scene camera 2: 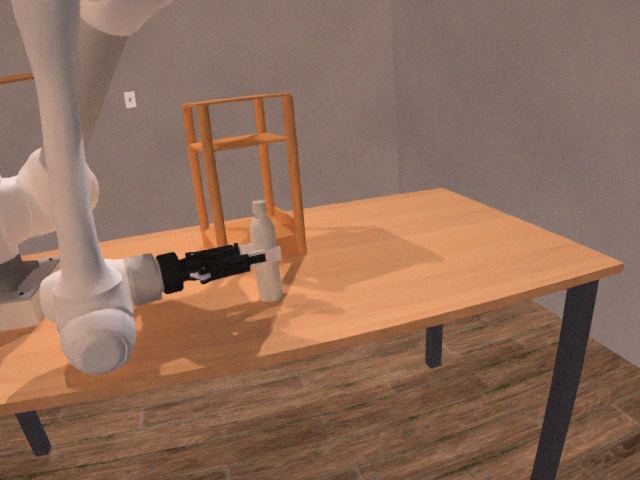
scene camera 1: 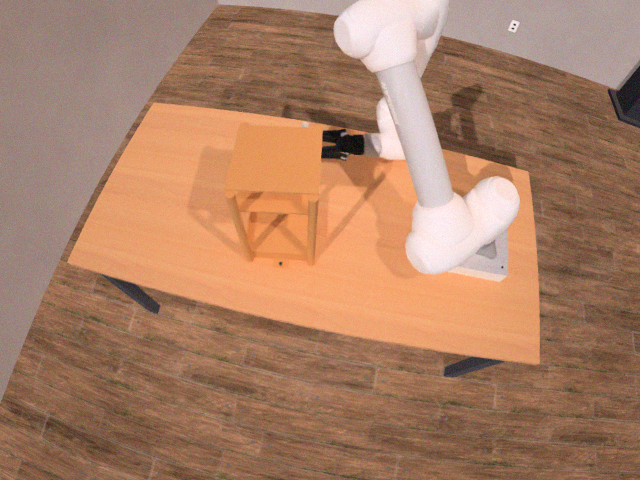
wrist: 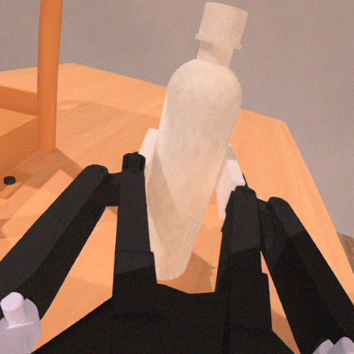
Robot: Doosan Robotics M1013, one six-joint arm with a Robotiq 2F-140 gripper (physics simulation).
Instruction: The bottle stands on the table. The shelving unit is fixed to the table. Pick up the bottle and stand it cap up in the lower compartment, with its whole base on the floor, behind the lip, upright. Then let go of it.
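Frame: origin at the arm's base, x ahead, y left, z up, level; metres.
Seen in the pictures: gripper, between the fingertips: [scene camera 2: 274, 249].
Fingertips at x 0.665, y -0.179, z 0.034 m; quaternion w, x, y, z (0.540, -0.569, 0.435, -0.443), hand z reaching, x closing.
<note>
A point is followed by its place in that frame.
The whitish bottle [scene camera 2: 263, 232] @(x 0.643, y -0.208, z 0.082 m) [wrist: 200, 110] stands upright, cap up, on the table beside the shelving unit, outside it. In scene camera 1 a small pale part of the bottle [scene camera 1: 305, 124] @(x 0.643, y -0.184, z 0.138 m) shows at the unit's far edge. My gripper [scene camera 2: 264, 253] @(x 0.665, y -0.179, z 0.034 m) [wrist: 186, 151] is level and shut on the bottle's body, with one pale pad on each side. The bottle's base still appears to rest on the table. The orange shelving unit [scene camera 1: 276, 160] @(x 0.636, y 0.137, z 0.332 m) [scene camera 2: 295, 180] @(x 0.758, y 0.020, z 0.125 m) [wrist: 48, 85] has corner posts, a middle shelf and a low floor with a lip. Its top board hides my fingertips in scene camera 1.
The wooden table [scene camera 1: 392, 304] @(x 0.234, y 0.297, z -0.066 m) [scene camera 2: 413, 268] @(x 0.970, y -0.180, z -0.066 m) carries the arm's base plate [scene camera 1: 485, 271] @(x -0.058, y 0.139, z -0.005 m) at the other end. A small dark dot [scene camera 1: 280, 263] @(x 0.616, y 0.248, z -0.059 m) [wrist: 9, 180] lies at the foot of the unit. The unit's nearest post stands close to the bottle and my fingers.
</note>
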